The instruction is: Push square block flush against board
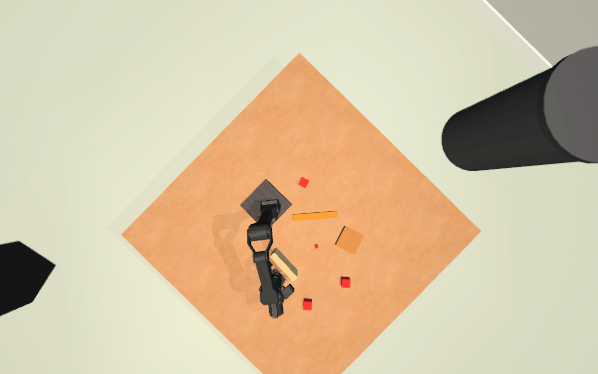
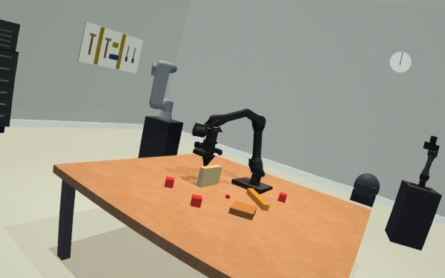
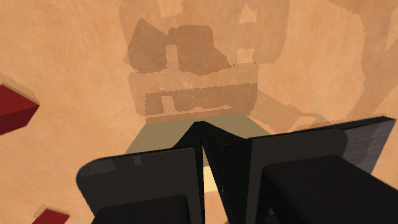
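My gripper tip is now 1 cm short of the pale block, 4 cm to the right of it and 4 cm above it. Round my gripper tip: orange-brown flat block: 22 cm ahead, 31 cm to the left, 7 cm below; then long narrow orange board: 1 cm ahead, 32 cm to the left, 7 cm below; then tiny red piece: 10 cm ahead, 19 cm to the left, 8 cm below.
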